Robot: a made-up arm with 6 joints.
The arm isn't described. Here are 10 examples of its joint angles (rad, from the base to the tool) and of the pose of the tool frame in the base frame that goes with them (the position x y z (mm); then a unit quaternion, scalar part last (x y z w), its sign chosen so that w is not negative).
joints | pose
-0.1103 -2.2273 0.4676 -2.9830 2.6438 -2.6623 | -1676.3 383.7 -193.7 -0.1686 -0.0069 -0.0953 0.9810
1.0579 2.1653 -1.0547 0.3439 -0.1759 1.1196 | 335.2 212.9 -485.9 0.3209 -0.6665 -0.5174 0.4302
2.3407 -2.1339 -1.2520 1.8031 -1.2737 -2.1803 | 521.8 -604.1 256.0 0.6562 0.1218 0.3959 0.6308
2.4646 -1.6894 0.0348 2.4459 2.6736 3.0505 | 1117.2 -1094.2 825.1 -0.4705 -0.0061 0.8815 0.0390
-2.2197 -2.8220 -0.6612 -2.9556 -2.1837 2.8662 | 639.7 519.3 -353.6 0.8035 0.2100 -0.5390 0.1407
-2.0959 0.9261 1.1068 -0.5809 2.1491 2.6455 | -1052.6 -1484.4 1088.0 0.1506 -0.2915 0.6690 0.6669
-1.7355 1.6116 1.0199 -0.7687 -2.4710 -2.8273 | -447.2 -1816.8 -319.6 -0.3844 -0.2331 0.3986 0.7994
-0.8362 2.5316 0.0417 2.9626 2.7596 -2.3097 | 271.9 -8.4 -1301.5 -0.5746 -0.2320 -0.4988 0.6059
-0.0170 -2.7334 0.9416 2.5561 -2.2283 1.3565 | -1108.8 185.0 -1425.2 0.5961 -0.0404 -0.2670 0.7561
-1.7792 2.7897 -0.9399 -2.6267 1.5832 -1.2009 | 192.2 70.4 -484.2 0.4558 -0.4507 0.7673 0.0198
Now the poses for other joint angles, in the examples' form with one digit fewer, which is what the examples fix.
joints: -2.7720 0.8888 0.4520 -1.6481 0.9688 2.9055
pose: -1505 -600 605 -0.335 -0.658 0.665 0.113
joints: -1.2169 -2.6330 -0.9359 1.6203 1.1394 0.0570
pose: -315 882 -179 0.960 0.155 0.228 0.055
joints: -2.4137 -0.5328 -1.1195 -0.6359 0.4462 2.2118
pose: -18 198 896 -0.101 0.737 -0.627 0.229
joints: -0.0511 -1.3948 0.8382 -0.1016 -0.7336 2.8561
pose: -1755 -109 1097 -0.726 -0.128 -0.669 0.091
